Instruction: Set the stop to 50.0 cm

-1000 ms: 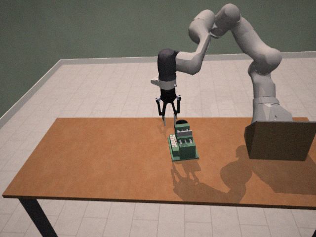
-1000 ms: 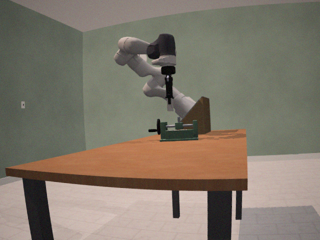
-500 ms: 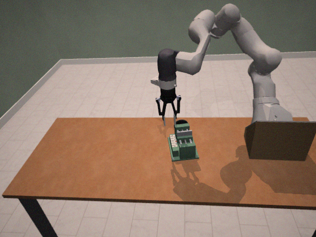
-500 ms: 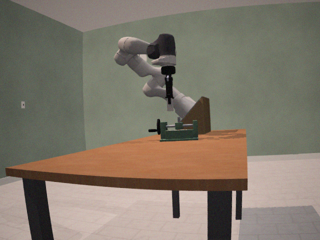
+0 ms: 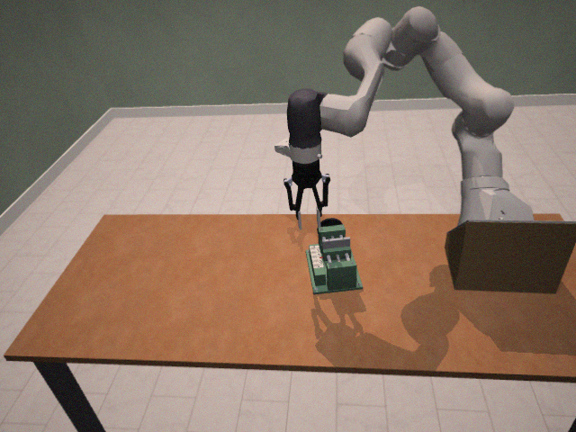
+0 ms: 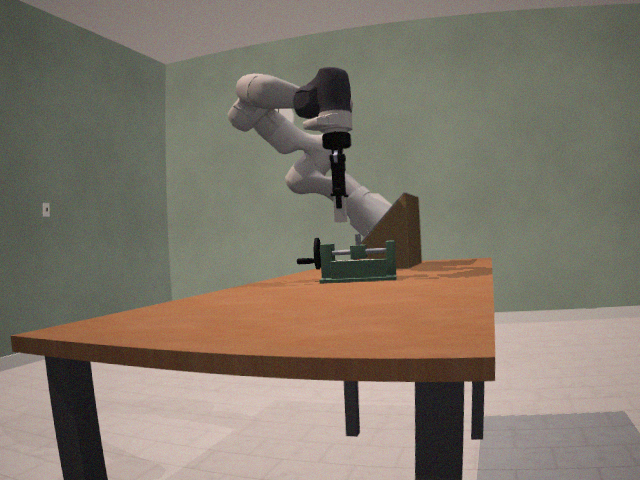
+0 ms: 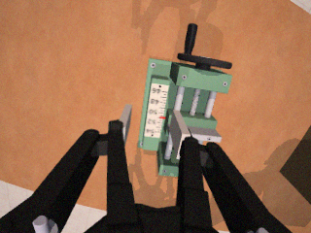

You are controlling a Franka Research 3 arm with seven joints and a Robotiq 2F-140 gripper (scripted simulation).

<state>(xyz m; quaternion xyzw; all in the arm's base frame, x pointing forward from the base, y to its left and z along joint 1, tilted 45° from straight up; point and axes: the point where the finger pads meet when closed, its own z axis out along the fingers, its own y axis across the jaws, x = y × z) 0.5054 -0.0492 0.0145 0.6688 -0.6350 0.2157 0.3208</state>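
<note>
My hand is 5 cm past the black handwheel, 10 cm to the left of it and 13 cm above it. The rest, counted from my hand: sliding stop block (7 cm behind, 3 cm to the left, 10 cm below).
</note>
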